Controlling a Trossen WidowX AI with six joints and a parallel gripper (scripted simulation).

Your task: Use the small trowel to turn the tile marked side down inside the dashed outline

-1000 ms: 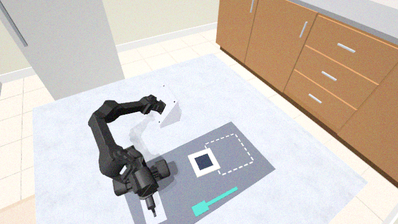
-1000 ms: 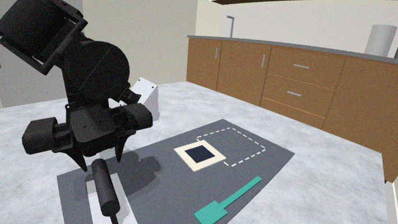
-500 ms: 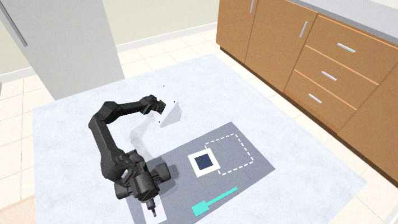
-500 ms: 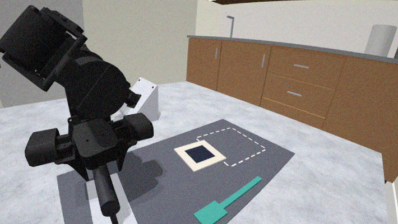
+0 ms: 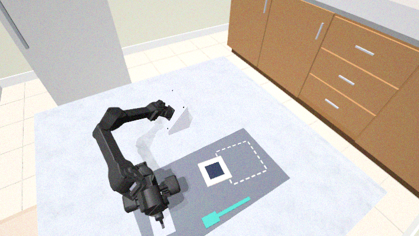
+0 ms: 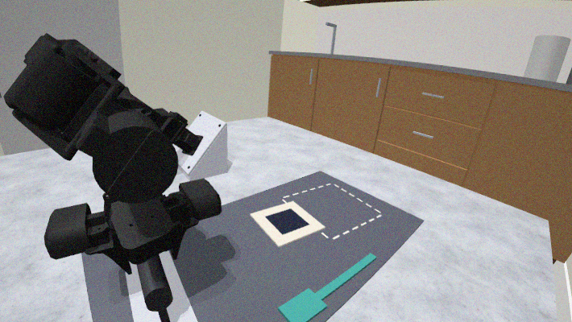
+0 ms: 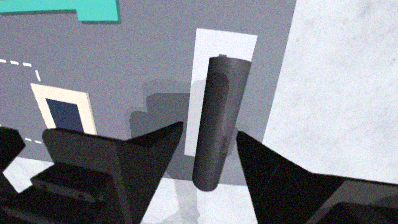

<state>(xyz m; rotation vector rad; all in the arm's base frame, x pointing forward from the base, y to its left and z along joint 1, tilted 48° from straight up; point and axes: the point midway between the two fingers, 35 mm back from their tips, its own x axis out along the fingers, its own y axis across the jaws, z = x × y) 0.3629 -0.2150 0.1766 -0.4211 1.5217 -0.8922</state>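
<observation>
Now: gripper tip 230 mm to the right of the grey mat, 90 mm above it and 30 mm short of it. The rest, counted from my gripper tip: teal flat tool 190 mm to the left, 170 mm ahead, 60 mm below; then tile 280 mm to the left, 60 mm below, 10 mm ahead.
</observation>
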